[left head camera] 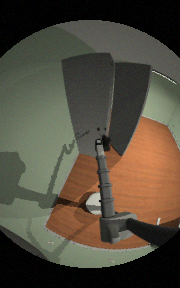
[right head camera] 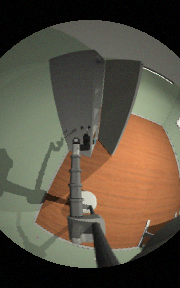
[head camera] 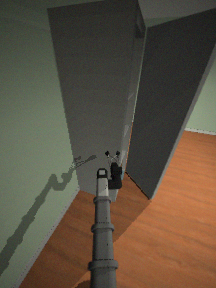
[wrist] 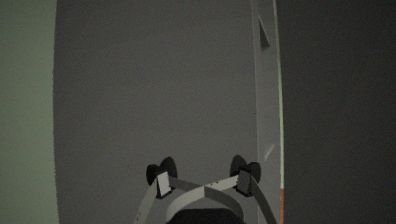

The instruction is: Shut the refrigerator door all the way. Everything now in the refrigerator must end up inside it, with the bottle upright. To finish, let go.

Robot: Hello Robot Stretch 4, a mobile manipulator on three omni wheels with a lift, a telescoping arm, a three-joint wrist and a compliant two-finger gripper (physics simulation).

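Observation:
The grey refrigerator stands upright with its broad side panel showing. Its dark door stands open to the right, with a gap between it and the body. Shelf edges show through the narrow strip of opening in the wrist view. My gripper is open, its fingertips apart and empty, in front of the lower side panel, left of the opening. I cannot make out the bottle; most of the interior is hidden.
A green wall runs along the left of the refrigerator and carries the arm's shadow. Wooden floor lies in front and to the right of the door. My extended arm reaches over the floor.

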